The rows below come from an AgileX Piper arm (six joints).
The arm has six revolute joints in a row. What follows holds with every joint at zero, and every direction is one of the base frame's.
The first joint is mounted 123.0 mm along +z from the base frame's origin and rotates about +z.
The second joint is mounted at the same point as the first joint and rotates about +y.
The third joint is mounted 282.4 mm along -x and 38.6 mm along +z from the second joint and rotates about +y.
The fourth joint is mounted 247.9 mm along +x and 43.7 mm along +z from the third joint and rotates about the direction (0.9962, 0, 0.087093).
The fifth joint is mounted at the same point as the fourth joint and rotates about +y.
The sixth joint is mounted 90.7 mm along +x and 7.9 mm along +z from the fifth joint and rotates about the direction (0.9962, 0, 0.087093).
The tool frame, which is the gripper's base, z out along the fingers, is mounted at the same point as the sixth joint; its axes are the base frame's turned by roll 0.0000, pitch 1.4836 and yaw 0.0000 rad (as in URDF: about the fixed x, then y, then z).
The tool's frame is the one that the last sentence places.
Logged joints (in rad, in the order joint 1, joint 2, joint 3, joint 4, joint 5, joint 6), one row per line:
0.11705 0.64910 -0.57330 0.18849 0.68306 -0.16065
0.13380 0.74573 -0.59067 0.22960 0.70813 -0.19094
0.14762 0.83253 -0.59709 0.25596 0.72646 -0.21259
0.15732 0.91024 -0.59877 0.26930 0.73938 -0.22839
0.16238 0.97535 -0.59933 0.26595 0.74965 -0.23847
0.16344 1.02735 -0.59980 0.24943 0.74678 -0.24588
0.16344 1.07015 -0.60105 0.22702 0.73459 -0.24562
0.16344 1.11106 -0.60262 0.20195 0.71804 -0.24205
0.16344 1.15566 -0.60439 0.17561 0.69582 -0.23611
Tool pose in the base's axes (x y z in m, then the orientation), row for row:
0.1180 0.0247 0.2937 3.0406 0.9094 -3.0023
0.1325 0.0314 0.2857 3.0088 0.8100 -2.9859
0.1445 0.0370 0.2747 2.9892 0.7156 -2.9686
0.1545 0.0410 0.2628 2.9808 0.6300 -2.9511
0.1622 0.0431 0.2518 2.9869 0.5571 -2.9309
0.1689 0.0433 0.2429 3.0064 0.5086 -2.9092
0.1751 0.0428 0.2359 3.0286 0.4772 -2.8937
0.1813 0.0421 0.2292 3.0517 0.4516 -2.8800
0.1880 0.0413 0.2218 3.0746 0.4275 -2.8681
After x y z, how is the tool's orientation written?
As angles about the fixed x, y, z axes (roll, pitch, yaw), in radians.
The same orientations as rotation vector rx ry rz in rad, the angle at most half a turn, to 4 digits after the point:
-0.2105 2.2249 0.1886
-0.2478 2.3216 0.2325
-0.2789 2.4138 0.2632
-0.3050 2.4978 0.2797
-0.3294 2.5697 0.2775
-0.3523 2.6172 0.2571
-0.3669 2.6476 0.2304
-0.3796 2.6718 0.2012
-0.3907 2.6940 0.1709

